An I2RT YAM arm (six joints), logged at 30 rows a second.
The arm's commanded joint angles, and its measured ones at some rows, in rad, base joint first. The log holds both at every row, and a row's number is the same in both.
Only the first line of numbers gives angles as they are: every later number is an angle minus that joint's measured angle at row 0.
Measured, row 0:
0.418 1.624 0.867 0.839 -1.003 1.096
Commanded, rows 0 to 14:
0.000 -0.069 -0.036 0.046 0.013 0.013
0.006 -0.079 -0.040 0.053 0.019 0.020
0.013 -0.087 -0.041 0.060 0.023 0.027
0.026 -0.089 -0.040 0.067 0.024 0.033
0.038 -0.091 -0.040 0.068 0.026 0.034
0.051 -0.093 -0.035 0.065 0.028 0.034
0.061 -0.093 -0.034 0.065 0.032 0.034
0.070 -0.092 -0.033 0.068 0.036 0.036
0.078 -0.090 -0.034 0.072 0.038 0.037
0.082 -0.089 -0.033 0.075 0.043 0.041
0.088 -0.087 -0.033 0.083 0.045 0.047
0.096 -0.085 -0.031 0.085 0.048 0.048
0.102 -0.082 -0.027 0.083 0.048 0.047
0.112 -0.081 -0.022 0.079 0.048 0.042
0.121 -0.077 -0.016 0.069 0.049 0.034
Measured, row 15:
0.102 -0.076 -0.023 0.018 0.039 0.040
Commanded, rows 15 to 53:
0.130 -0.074 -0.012 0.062 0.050 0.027
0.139 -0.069 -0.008 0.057 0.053 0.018
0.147 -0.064 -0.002 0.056 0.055 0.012
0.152 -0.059 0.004 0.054 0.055 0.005
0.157 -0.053 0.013 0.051 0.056 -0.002
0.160 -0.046 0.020 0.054 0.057 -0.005
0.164 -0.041 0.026 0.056 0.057 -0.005
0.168 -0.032 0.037 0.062 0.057 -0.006
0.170 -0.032 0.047 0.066 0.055 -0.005
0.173 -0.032 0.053 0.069 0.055 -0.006
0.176 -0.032 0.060 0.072 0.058 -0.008
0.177 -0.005 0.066 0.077 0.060 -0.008
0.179 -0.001 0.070 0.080 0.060 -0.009
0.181 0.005 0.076 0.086 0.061 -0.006
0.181 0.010 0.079 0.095 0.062 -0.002
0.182 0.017 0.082 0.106 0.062 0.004
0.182 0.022 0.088 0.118 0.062 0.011
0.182 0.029 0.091 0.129 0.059 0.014
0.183 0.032 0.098 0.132 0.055 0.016
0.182 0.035 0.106 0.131 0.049 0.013
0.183 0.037 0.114 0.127 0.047 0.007
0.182 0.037 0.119 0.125 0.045 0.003
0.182 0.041 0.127 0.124 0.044 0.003
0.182 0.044 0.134 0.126 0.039 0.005
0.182 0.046 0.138 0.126 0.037 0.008
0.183 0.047 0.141 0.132 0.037 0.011
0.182 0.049 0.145 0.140 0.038 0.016
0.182 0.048 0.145 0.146 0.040 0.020
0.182 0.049 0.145 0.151 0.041 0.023
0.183 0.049 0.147 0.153 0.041 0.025
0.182 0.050 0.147 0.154 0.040 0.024
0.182 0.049 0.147 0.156 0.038 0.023
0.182 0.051 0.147 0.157 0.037 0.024
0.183 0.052 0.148 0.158 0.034 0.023
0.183 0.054 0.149 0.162 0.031 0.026
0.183 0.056 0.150 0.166 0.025 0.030
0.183 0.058 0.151 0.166 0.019 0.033
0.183 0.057 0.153 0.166 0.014 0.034
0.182 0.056 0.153 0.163 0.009 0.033
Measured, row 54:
0.177 0.051 0.109 0.100 0.039 0.029
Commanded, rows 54 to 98:
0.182 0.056 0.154 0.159 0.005 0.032
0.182 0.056 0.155 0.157 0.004 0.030
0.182 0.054 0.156 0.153 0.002 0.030
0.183 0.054 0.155 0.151 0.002 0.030
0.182 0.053 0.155 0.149 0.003 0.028
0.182 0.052 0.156 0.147 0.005 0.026
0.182 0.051 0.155 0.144 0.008 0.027
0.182 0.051 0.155 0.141 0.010 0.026
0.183 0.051 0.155 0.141 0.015 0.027
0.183 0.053 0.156 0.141 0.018 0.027
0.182 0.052 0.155 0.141 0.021 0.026
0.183 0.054 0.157 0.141 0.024 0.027
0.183 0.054 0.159 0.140 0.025 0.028
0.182 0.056 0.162 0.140 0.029 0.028
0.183 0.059 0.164 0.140 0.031 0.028
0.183 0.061 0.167 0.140 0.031 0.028
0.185 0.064 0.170 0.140 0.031 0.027
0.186 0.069 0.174 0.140 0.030 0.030
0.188 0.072 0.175 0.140 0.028 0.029
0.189 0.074 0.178 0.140 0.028 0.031
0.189 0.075 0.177 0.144 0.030 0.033
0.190 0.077 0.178 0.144 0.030 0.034
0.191 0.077 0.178 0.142 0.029 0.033
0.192 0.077 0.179 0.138 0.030 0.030
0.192 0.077 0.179 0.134 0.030 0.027
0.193 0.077 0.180 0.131 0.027 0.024
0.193 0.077 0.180 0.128 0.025 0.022
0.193 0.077 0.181 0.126 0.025 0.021
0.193 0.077 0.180 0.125 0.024 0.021
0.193 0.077 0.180 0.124 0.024 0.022
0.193 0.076 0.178 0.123 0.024 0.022
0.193 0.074 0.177 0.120 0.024 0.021
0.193 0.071 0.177 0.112 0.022 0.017
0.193 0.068 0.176 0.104 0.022 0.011
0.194 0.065 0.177 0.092 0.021 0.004
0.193 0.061 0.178 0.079 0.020 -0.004
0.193 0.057 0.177 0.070 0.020 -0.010
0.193 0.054 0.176 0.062 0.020 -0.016
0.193 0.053 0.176 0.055 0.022 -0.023
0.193 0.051 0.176 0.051 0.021 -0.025
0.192 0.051 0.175 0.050 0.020 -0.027
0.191 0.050 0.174 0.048 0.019 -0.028
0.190 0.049 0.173 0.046 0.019 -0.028
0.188 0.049 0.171 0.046 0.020 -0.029
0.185 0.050 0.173 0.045 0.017 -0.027
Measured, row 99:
0.184 0.070 0.130 0.014 0.026 -0.008
